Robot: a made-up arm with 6 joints.
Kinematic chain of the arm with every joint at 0, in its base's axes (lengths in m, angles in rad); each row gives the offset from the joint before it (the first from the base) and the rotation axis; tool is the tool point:
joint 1: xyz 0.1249 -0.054 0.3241 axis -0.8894 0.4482 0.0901
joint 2: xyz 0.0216 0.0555 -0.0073 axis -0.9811 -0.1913 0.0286
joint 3: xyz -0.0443 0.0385 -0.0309 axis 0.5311 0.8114 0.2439
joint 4: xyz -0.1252 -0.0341 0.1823 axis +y
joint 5: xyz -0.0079 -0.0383 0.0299 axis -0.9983 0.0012 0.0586
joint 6: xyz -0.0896 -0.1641 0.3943 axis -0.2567 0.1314 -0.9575
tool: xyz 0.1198 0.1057 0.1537
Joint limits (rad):
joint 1: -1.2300..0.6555
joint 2: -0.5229..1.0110
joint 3: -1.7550..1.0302
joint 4: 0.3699..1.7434
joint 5: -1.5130..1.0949
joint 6: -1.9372..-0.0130
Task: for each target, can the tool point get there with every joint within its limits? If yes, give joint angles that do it. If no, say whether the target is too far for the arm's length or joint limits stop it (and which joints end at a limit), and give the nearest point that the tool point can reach.
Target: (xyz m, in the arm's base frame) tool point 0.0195 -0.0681 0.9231
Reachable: yes | joints 0.1185 0.6928 -0.3169 1.0445 -1.0650 -0.1775
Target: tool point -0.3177 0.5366 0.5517
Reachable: yes | joints -0.0727 0.6206 -1.0461 0.6717 -0.0285 -0.5898
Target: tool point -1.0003 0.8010 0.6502
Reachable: no: too far | nearest point -0.6048 0.5099 0.5426 | short by 0.503 m
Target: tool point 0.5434 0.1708 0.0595
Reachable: yes | joints 0.5088 0.4778 0.7200 1.5169 0.4865 -0.5526
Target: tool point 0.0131 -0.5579 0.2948
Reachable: yes | joints -0.6982 -0.2743 -0.6890 1.6143 -0.8656 -0.3530
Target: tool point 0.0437 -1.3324 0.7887
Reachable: no: too far | nearest point 0.0746 -0.7986 0.6164 | short by 0.562 m
